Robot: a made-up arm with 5 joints.
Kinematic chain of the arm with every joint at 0, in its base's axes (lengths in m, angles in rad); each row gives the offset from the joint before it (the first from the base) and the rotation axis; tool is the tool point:
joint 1: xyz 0 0 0.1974 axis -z
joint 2: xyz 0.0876 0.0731 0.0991 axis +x
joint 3: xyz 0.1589 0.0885 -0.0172 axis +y
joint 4: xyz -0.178 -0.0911 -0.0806 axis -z
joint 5: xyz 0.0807 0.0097 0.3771 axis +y
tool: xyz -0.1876 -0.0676 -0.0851
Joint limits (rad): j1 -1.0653..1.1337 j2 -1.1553..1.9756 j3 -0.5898..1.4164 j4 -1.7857..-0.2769 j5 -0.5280..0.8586
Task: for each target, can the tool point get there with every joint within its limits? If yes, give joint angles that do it. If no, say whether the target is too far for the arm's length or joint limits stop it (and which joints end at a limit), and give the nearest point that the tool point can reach.
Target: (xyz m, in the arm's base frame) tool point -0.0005 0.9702 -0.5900
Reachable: no: too far | nearest point 0.3153 0.4847 0.1085 | short by 0.907 m
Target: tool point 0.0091 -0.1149 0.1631
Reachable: yes | joints 0.8377 1.7347 -0.1426 -1.4958 -0.0590
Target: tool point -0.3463 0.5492 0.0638
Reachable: no: joint limits stop it (at a limit: joint 1, joint 2, joint 3, joint 4, joint 5) | nearest point -0.1096 0.1543 0.1556 | short by 0.469 m
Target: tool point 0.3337 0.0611 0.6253
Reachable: yes | joints 0.4091 -0.7412 0.7499 -0.9388 0.3033
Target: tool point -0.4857 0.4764 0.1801
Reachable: no: joint limits stop it (at a limit: joint 1, joint 2, joint 4, joint 5) | nearest point -0.2982 0.3788 0.5558 | short by 0.431 m
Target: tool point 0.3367 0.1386 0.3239
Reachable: yes | joints -0.8250 1.0431 1.2421 -0.7474 -0.3487
